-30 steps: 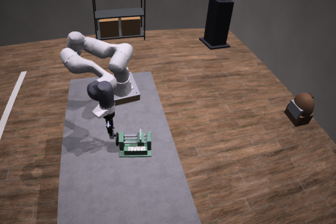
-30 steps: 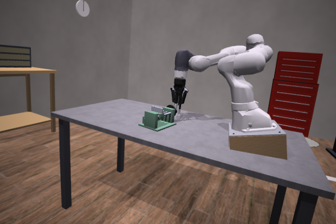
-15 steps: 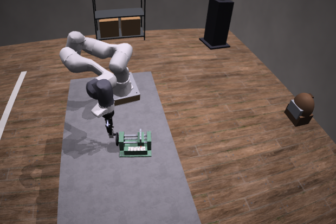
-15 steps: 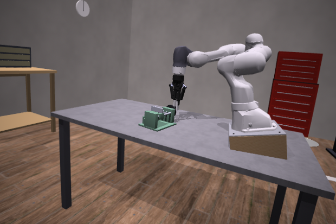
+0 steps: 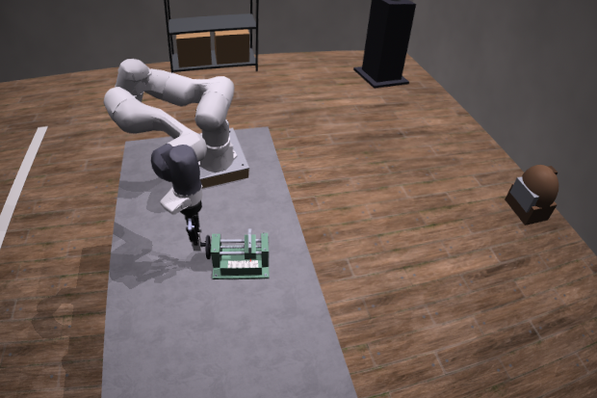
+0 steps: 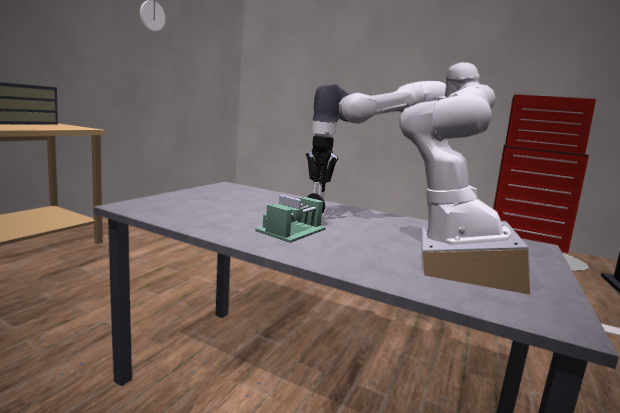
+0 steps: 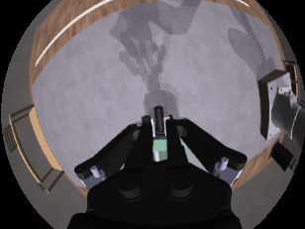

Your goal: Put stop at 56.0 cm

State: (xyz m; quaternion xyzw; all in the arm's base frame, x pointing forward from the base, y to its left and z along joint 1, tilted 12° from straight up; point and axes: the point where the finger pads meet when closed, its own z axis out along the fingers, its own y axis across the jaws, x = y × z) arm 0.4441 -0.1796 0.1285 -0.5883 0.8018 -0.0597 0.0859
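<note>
Now: hand 2 cm to the right of the black handwheel and 2 cm above it. Round my hand: stop carriage (18 cm to the left, 6 cm ahead, 3 cm below).
</note>
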